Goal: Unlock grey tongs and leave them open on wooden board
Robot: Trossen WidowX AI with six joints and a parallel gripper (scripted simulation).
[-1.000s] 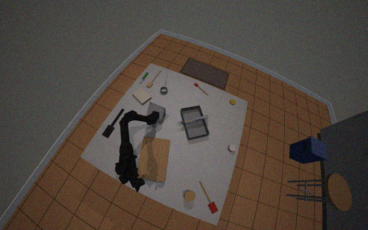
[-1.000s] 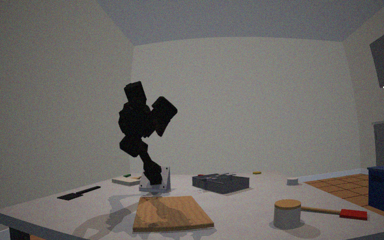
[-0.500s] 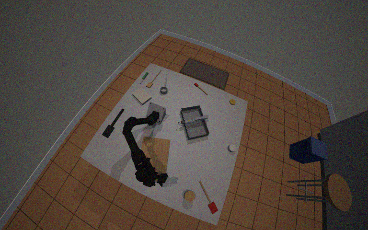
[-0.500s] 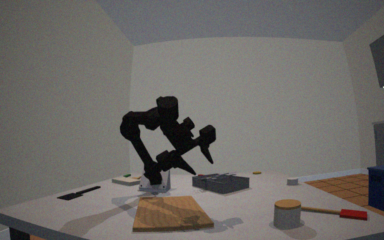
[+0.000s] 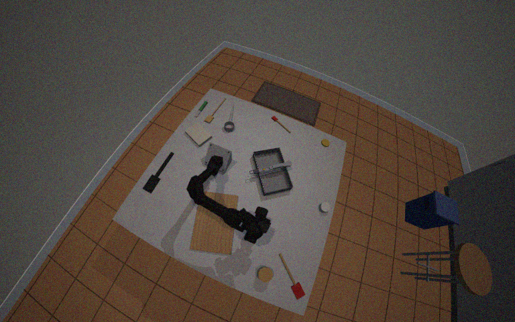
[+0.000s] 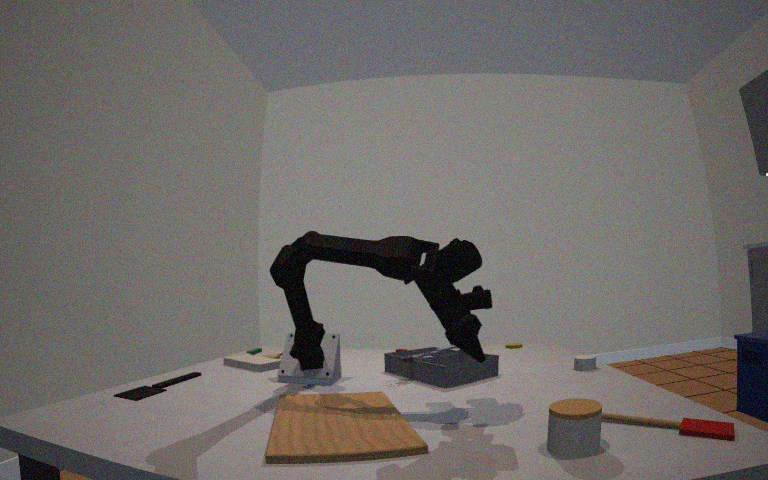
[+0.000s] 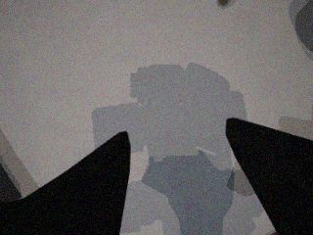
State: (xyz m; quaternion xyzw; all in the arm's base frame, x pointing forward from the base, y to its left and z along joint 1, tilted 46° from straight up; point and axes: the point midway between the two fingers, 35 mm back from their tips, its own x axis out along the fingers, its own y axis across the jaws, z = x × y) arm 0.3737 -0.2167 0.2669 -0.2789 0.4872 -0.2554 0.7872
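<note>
The yellow lock lies 80 mm behind my gripper tip, 380 mm to the left of it and 50 mm below it. Also, from my gripper tip: red spatula 260 mm ahead, 230 mm to the right, 110 mm below; then roasting tin 20 mm behind, 400 mm to the left, 90 mm below; then wooden board 280 mm behind, 30 mm to the right, 110 mm below.
</note>
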